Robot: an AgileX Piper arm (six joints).
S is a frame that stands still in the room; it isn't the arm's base.
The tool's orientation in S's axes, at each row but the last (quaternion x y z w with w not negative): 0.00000, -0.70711, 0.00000, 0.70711; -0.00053, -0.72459, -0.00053, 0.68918; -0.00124, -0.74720, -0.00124, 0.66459; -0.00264, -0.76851, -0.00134, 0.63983; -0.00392, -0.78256, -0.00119, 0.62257; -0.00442, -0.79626, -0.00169, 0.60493; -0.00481, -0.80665, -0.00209, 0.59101; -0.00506, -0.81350, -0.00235, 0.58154
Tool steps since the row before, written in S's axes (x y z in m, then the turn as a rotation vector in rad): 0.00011, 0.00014, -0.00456, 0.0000, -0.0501, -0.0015; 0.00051, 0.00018, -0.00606, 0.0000, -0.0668, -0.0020; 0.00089, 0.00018, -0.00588, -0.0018, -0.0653, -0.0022; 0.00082, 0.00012, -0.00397, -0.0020, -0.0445, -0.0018; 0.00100, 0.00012, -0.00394, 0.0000, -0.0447, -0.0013; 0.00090, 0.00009, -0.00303, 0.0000, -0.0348, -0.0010; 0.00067, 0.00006, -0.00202, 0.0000, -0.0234, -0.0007; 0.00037, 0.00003, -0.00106, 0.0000, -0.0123, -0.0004
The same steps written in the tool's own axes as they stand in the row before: -0.00456, 0.00014, -0.00011, -0.0015, -0.0501, 0.0000; -0.00608, 0.00018, -0.00021, -0.0020, -0.0668, 0.0000; -0.00594, 0.00018, -0.00020, -0.0020, -0.0653, 0.0018; -0.00405, 0.00013, -0.00009, -0.0015, -0.0445, 0.0021; -0.00406, 0.00014, -0.00009, -0.0015, -0.0447, 0.0000; -0.00316, 0.00011, -0.00005, -0.0011, -0.0348, 0.0000; -0.00213, 0.00007, -0.00003, -0.0008, -0.0234, 0.0000; -0.00112, 0.00004, -0.00001, -0.0004, -0.0123, 0.0000
